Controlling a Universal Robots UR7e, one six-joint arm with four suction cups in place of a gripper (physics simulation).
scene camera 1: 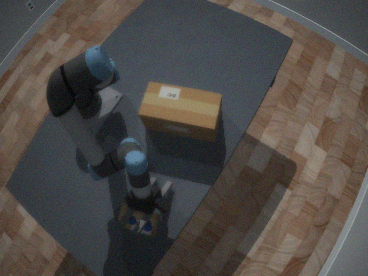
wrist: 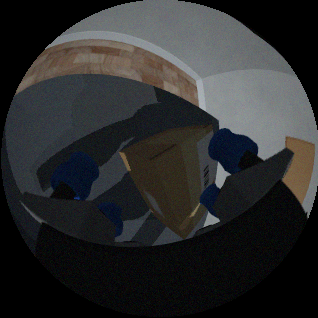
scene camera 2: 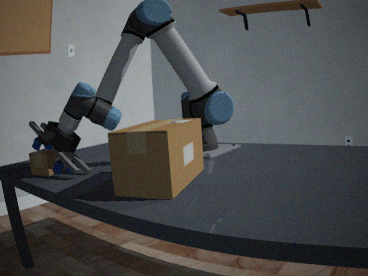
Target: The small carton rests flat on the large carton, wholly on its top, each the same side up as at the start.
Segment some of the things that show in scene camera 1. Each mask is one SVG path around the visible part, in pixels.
A large carton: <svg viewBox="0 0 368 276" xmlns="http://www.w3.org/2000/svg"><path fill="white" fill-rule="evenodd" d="M149 82L138 113L146 129L215 143L222 111L222 94Z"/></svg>
